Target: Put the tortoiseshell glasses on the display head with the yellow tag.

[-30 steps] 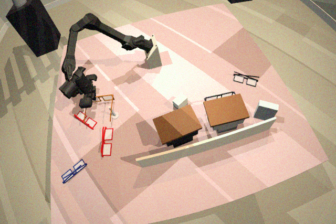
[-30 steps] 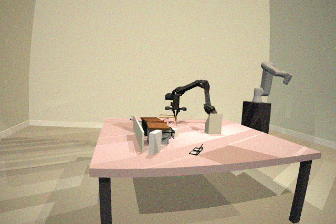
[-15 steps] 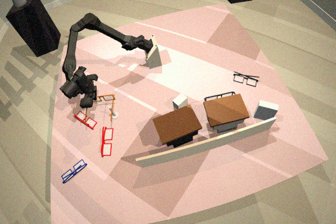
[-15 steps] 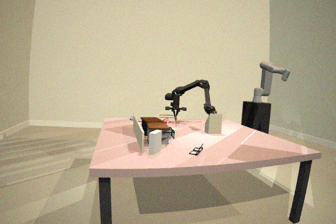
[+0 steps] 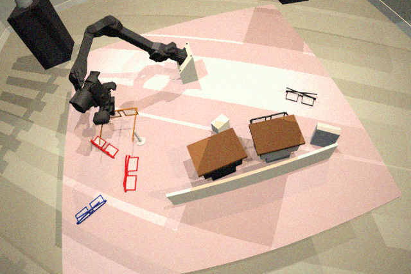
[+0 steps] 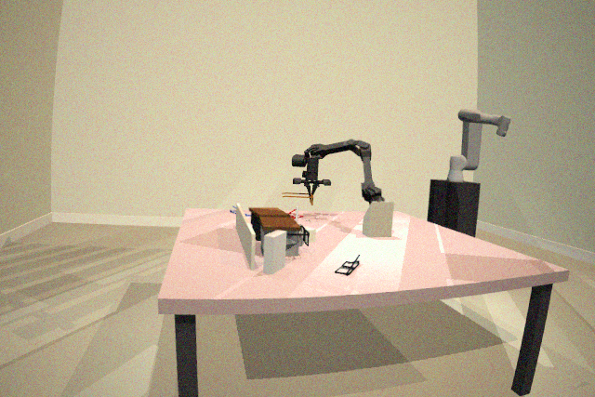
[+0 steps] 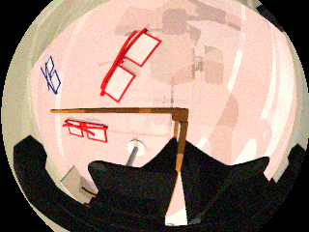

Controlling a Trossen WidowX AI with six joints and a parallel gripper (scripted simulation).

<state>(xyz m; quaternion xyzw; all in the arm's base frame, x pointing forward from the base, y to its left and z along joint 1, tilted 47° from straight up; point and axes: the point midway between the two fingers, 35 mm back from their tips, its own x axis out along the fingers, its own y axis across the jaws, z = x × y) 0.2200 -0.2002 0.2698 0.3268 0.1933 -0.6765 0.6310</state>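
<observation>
The white peg lies 90 mm ahead of my gripper tip, 70 mm to the left of it and 90 mm below it. From my gripper tip the other things lie so: pale tag block 130 mm ahead, 400 mm to the left, 90 mm below; long white wall 380 mm ahead, 460 mm to the left, 60 mm below; grey block 320 mm ahead, 760 mm to the left, 60 mm below.
</observation>
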